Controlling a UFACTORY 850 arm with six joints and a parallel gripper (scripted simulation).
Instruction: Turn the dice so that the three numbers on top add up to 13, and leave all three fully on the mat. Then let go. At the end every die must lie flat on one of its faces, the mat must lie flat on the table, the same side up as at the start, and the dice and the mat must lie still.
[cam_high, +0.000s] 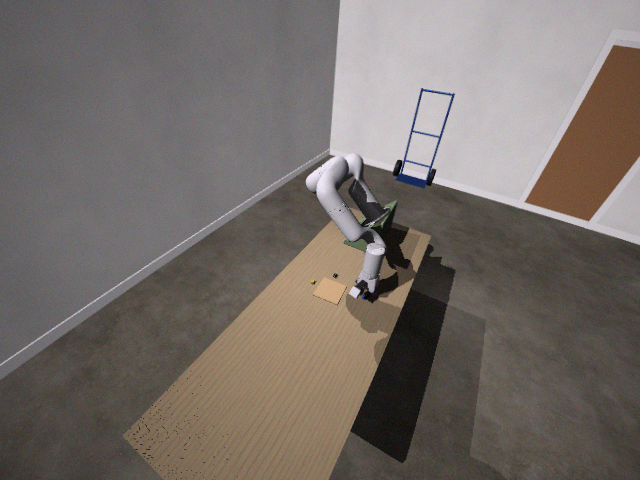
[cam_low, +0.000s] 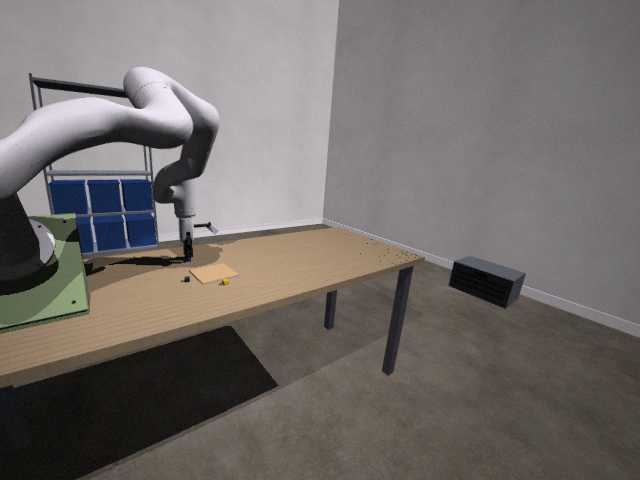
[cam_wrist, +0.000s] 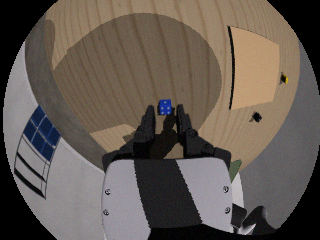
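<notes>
My hand is 30 mm above the blue die. Round my hand: black die 200 mm to the right, 50 mm behind, 30 mm below; then tan mat 180 mm to the right, 50 mm ahead, 40 mm below; then yellow die 280 mm to the right, 60 mm ahead, 30 mm below.
</notes>
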